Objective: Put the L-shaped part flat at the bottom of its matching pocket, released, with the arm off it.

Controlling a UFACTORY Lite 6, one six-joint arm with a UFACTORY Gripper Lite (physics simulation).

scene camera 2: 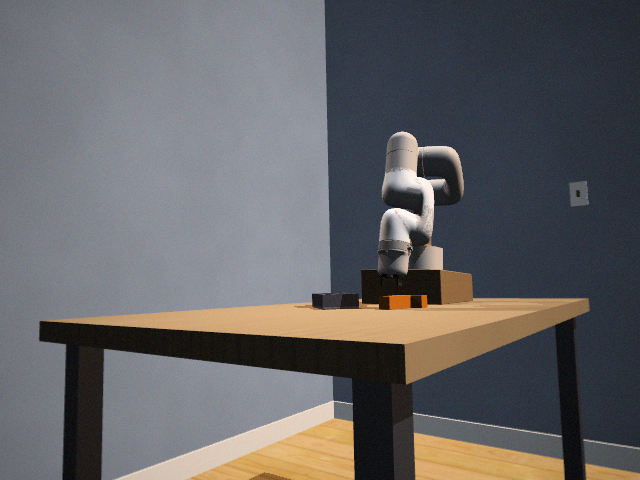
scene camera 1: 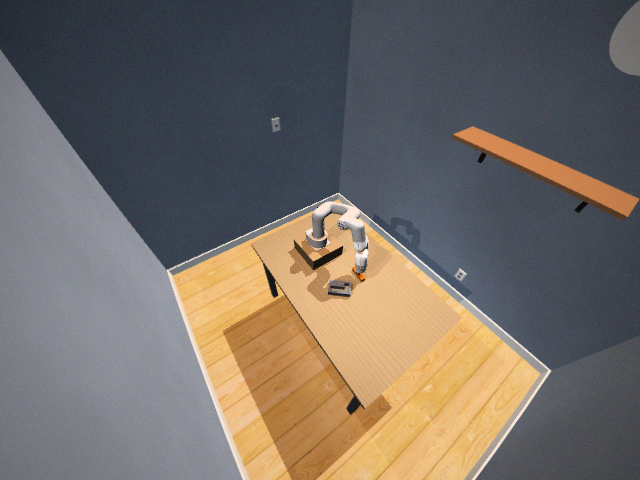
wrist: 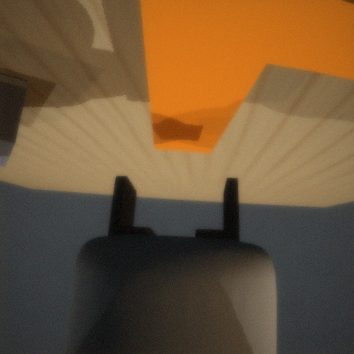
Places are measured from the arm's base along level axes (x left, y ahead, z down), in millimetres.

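Pixels of known places: hand at its tool point: (scene camera 2: 391, 281) (scene camera 1: 361, 272) (wrist: 175, 208); arm's base at its link origin: (scene camera 2: 417, 271) (scene camera 1: 318, 242).
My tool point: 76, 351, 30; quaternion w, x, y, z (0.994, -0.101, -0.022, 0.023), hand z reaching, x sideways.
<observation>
Ahead of a thing's pixels: the offset from my tool point to its top centre, as dx, dy, dz. Level surfaces: height alone.
The orange L-shaped part @(+21, -18, +33) (scene camera 1: 361, 277) (scene camera 2: 395, 302) (wrist: 200, 65) lies flat on the table, beside the dark pocket block. The dark block with the pocket @(-168, -14, +26) (scene camera 1: 339, 294) (scene camera 2: 326, 301) (wrist: 10, 107) stands on the table; its recess shows from above in scene camera 1. My gripper (scene camera 2: 391, 283) (wrist: 177, 182) is open, its two black fingers apart with nothing between them. It is above the part, clear of it, and points down in scene camera 2. In the wrist view one arm of the part reaches toward the fingers, with a small shadow on its end. In scene camera 1 the wrist hides some of the part.
The arm's base stands on a brown box (scene camera 1: 326, 257) (scene camera 2: 454, 287) on the table @(dz +63) (scene camera 1: 392, 330) (scene camera 2: 232, 325), behind the part and the block. A wall shelf (scene camera 1: 547, 167) is high on the right in scene camera 1.
</observation>
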